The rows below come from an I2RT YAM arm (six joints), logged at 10 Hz.
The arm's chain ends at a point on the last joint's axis. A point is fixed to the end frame.
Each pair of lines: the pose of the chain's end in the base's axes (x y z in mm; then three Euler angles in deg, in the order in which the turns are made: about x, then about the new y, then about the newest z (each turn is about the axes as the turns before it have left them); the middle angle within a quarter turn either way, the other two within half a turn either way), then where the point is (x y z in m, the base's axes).
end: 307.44 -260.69 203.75 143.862 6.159 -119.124
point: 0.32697 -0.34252 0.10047
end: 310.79 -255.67 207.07 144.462 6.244 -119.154
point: 0.33052 -0.33640 0.10296
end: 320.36 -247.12 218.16 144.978 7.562 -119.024
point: 0.34310 -0.32663 0.11374
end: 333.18 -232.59 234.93 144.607 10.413 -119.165
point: 0.36243 -0.31202 0.13207
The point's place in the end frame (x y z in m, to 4 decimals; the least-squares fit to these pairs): -0.0071 0.0021 0.1330
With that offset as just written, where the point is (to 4 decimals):
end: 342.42 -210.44 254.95 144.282 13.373 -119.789
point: 0.3784 -0.2894 0.1539
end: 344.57 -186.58 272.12 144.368 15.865 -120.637
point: 0.3861 -0.2643 0.1723
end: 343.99 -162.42 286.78 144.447 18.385 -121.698
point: 0.3912 -0.2388 0.1884
